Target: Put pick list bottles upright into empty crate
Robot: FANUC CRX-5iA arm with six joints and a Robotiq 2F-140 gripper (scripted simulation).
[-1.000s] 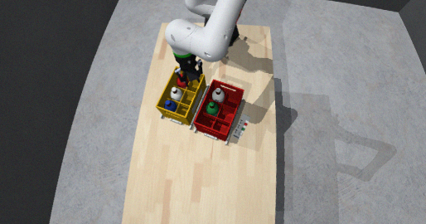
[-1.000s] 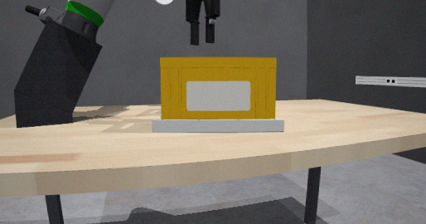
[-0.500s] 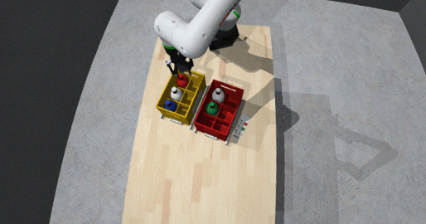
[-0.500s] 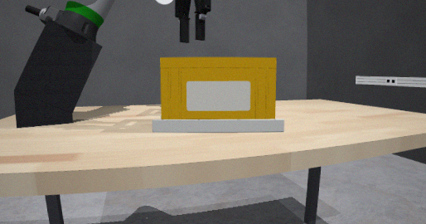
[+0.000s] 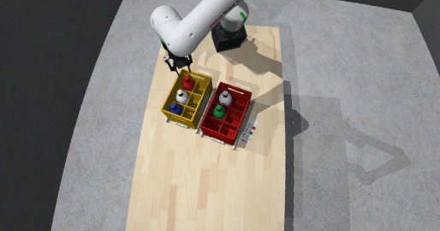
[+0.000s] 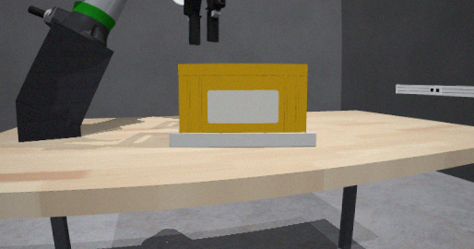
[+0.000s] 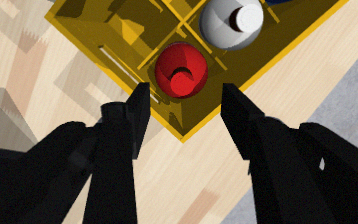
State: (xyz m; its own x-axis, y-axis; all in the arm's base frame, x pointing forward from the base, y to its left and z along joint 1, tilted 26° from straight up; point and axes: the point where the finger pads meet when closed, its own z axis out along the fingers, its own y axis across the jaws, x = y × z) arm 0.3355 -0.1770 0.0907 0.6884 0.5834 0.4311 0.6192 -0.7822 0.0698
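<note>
Now: the red bottle 17 cm below my hand. From my hand the other things lie so: green bottle (23 cm to the left, 17 cm below, 11 cm ahead); yellow crate (17 cm below, 9 cm ahead, 4 cm to the left); blue bottle (18 cm ahead, 17 cm below, 1 cm to the right).
</note>
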